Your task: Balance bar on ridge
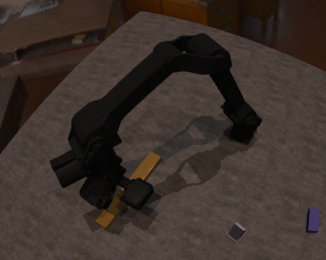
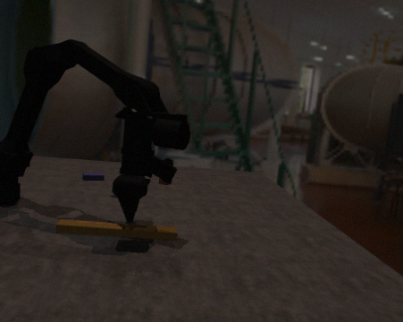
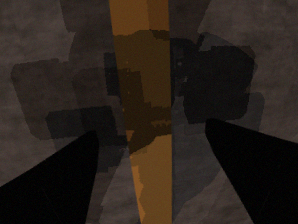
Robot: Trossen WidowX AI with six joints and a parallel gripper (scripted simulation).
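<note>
Right now the orange bar is 30 mm behind my gripper tip and 30 mm below it. The rest, counted from my gripper tip: small purple block (160 mm behind, 490 mm to the left, 30 mm below); small red block (90 mm ahead, 490 mm to the left, 20 mm below).
</note>
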